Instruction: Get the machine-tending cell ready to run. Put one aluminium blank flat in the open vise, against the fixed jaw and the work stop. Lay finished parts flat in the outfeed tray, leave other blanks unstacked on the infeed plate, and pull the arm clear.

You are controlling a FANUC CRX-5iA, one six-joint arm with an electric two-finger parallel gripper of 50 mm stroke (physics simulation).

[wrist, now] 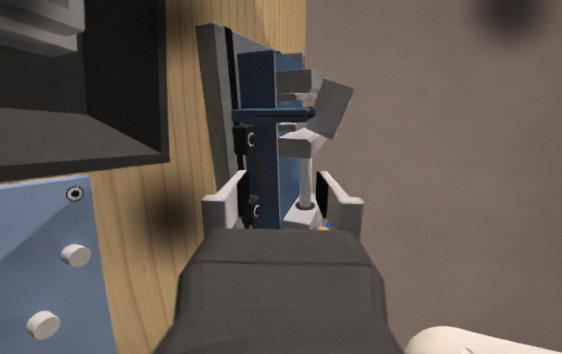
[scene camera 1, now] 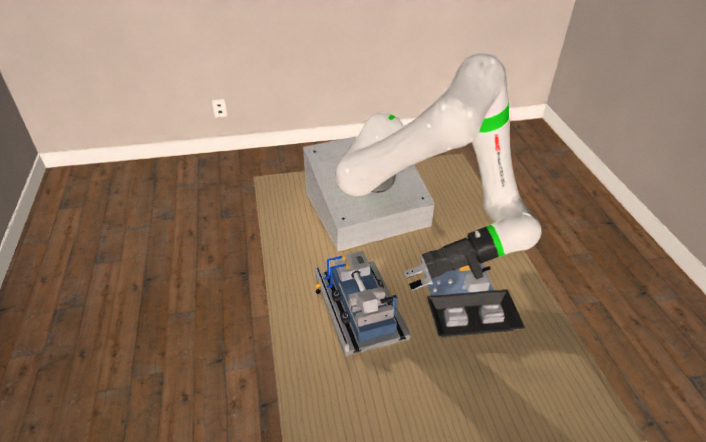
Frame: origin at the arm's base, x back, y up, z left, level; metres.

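Seen in the pictures: gripper, fingertip midpoint: [wrist: 282,184] [scene camera 1: 407,281].
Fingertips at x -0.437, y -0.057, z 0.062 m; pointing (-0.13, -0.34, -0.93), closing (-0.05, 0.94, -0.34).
Note:
Pixels of each thing's top centre, then the offset from my fingertips to it. "*": a spot on its surface instead.
- grey aluminium blank at its top centre: [wrist: 354,109] [scene camera 1: 367,294] dx -0.081, dy +0.041, dz -0.123 m
- vise at its top centre: [wrist: 322,165] [scene camera 1: 361,284] dx -0.010, dy +0.006, dz -0.134 m
- blue work stop at a spot on its surface: [wrist: 270,115] * dx -0.058, dy -0.030, dz -0.038 m
- grey blank at its top centre: [scene camera 1: 477,278] dx +0.046, dy -0.049, dz +0.219 m
- blue infeed plate at its top centre: [scene camera 1: 457,277] dx +0.086, dy -0.085, dz +0.171 m
- orange block at its top centre: [scene camera 1: 468,257] dx +0.135, dy -0.049, dz +0.213 m
A grey aluminium blank [scene camera 1: 369,303] [wrist: 332,107] sits tilted at the top of the vise [scene camera 1: 376,330] [wrist: 256,80], not flat, over the gap between the jaws and near the dark tip of the blue work stop [wrist: 270,115]. How it touches the jaws is unclear. My gripper [scene camera 1: 412,279] [wrist: 282,184] is open and empty, held sideways above and right of the vise in the scene view. Another grey blank [scene camera 1: 478,283] lies on the blue infeed plate [scene camera 1: 441,284] [wrist: 45,225]. Two finished parts [scene camera 1: 455,316] [scene camera 1: 491,313] lie in the black outfeed tray [scene camera 1: 481,331] [wrist: 167,100].
An orange block [scene camera 1: 465,268] is mostly hidden behind my gripper, by the infeed plate. Pale pins [wrist: 75,255] [wrist: 43,324] rise from that plate. Blue hoses [scene camera 1: 328,268] stand at the vise's rear left. The grey robot pedestal [scene camera 1: 385,229] is behind the vise.

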